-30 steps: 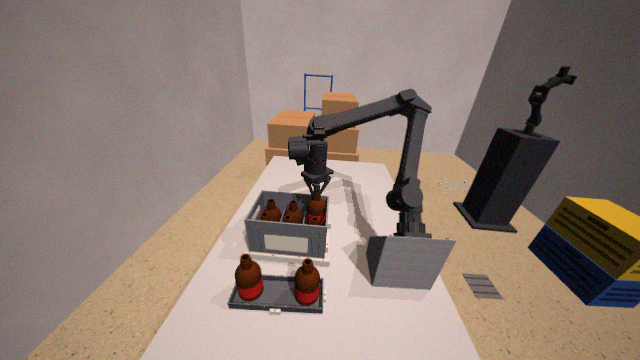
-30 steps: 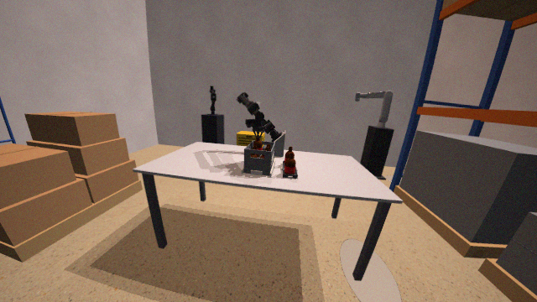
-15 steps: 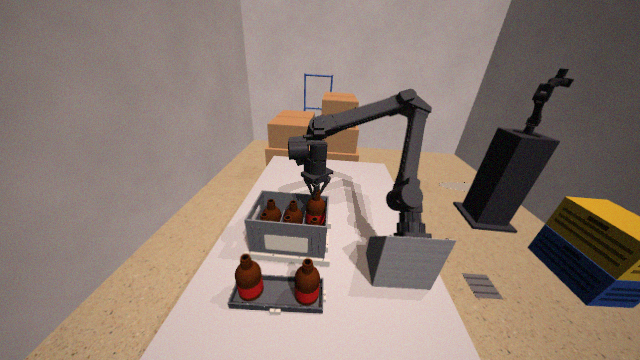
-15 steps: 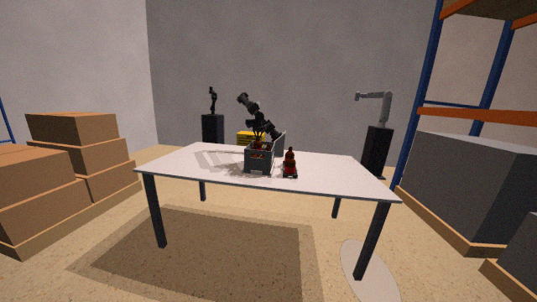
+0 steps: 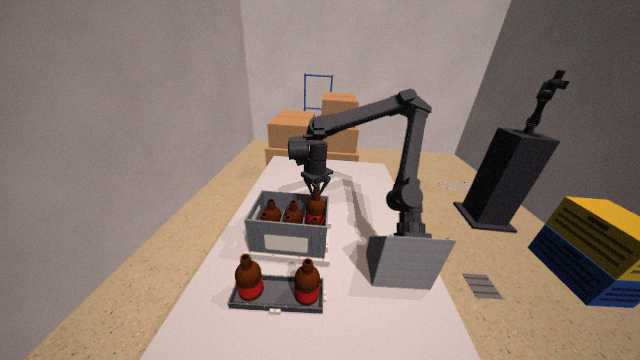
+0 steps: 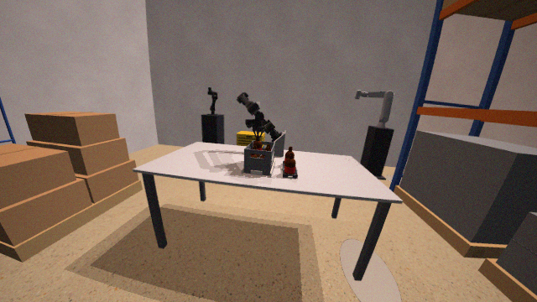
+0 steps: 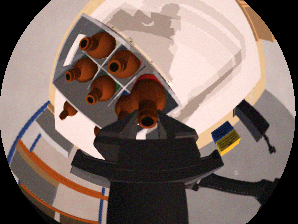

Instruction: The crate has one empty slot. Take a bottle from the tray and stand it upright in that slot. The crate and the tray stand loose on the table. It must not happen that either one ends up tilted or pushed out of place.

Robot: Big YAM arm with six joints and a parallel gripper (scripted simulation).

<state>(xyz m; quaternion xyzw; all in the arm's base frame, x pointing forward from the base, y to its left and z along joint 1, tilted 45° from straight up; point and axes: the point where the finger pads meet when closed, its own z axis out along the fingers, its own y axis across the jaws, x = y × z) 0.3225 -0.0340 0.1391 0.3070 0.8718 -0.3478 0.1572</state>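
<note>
Right now my hand is 6 cm above the brown bottle. From my hand the other things lie so: grey crate (9 cm ahead, 5 cm to the left, 13 cm below); then dark tray (8 cm ahead, 27 cm to the left, 20 cm below).
</note>
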